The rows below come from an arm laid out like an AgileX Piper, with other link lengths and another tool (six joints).
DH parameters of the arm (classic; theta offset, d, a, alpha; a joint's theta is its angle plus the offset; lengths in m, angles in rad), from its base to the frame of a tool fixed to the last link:
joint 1: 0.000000 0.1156 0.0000 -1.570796
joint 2: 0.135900 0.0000 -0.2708 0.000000
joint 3: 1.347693 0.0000 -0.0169 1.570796
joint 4: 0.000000 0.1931 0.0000 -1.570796
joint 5: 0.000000 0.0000 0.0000 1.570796
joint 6: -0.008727 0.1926 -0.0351 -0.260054
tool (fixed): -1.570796 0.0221 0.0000 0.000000
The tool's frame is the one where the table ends.
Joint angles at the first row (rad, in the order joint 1, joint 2, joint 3, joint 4, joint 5, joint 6):
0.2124 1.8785 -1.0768 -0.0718 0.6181 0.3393
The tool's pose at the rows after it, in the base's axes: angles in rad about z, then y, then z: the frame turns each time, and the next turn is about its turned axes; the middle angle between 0 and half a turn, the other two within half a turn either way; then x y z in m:
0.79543 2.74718 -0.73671 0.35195 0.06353 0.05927
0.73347 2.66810 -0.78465 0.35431 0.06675 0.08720
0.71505 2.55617 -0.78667 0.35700 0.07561 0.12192
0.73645 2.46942 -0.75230 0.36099 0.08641 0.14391
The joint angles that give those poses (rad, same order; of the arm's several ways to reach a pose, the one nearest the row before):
0.2124 1.8412 -1.0768 -0.0618 0.6331 0.3393
0.2113 1.7625 -1.0769 -0.0312 0.6339 0.3383
0.2113 1.6771 -1.0917 0.0425 0.6361 0.3148
0.2113 1.6401 -1.1165 0.1286 0.6342 0.2783

